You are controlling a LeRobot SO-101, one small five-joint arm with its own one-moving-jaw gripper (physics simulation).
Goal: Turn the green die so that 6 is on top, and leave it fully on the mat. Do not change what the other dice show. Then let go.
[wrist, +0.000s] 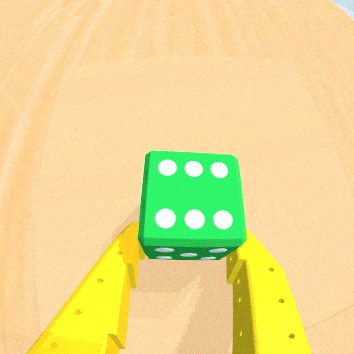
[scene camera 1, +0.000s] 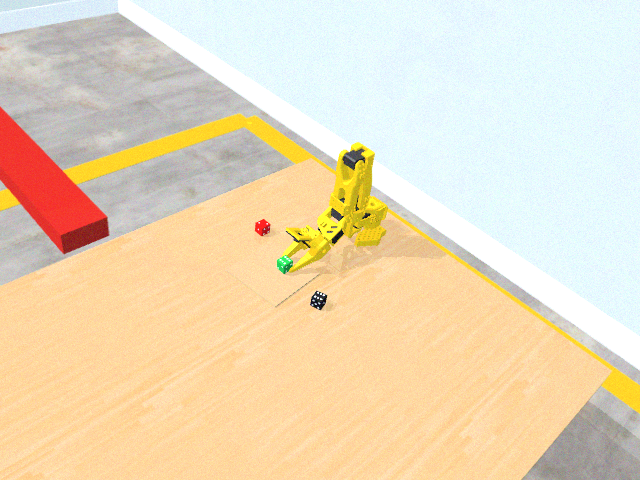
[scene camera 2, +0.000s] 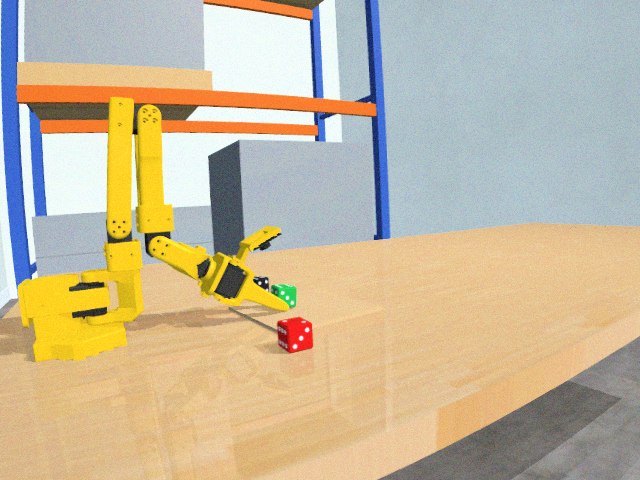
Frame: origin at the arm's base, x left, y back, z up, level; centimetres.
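Where they show: end effector, tool point: [wrist: 145, 236] [scene camera 1: 290, 269] [scene camera 2: 275, 301]; arm's base, origin of the base link: [scene camera 1: 354, 235] [scene camera 2: 101, 339].
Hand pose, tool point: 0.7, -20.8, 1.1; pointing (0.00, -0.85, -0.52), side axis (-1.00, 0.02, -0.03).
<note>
Things, the pixels of their top centre, and the offset from my tool point, as dx, dy, dz. Level surfaces: height alone.
- green die, middle of its top: [wrist: 193, 195] [scene camera 2: 282, 285] [scene camera 1: 285, 259] -1.3, -0.6, +2.3
- thin wood-coloured mat, middle of its top: [wrist: 208, 167] [scene camera 2: 302, 306] [scene camera 1: 273, 271] -2.2, -2.7, -0.7
- black die, middle of its top: [scene camera 2: 257, 277] [scene camera 1: 319, 295] +10.0, -1.4, +1.5
- red die, middle of its top: [scene camera 2: 294, 321] [scene camera 1: 263, 223] -13.7, +3.8, +1.5
- wooden table, its level: dz -1.0
The green die [scene camera 1: 284, 264] [scene camera 2: 283, 295] [wrist: 194, 195] shows 6 on its upper face, and a 5 faces back toward the gripper in the wrist view. My gripper [scene camera 1: 287, 262] [scene camera 2: 284, 303] [wrist: 191, 235] is shut on the green die, with a jaw pressing on each side. The die looks about level, low over the thin wood-coloured mat [scene camera 1: 263, 286] [scene camera 2: 341, 307] [wrist: 190, 100], within its outline. Whether its underside touches the mat cannot be made out.
The black die [scene camera 1: 318, 300] [scene camera 2: 263, 282] stands outside the mat with 6 on top, partly hidden behind the gripper in scene camera 2. The red die [scene camera 1: 262, 227] [scene camera 2: 295, 334] stands beyond the mat's other side. The arm's base stands on the wooden table [scene camera 1: 361, 387] [scene camera 2: 491, 289].
</note>
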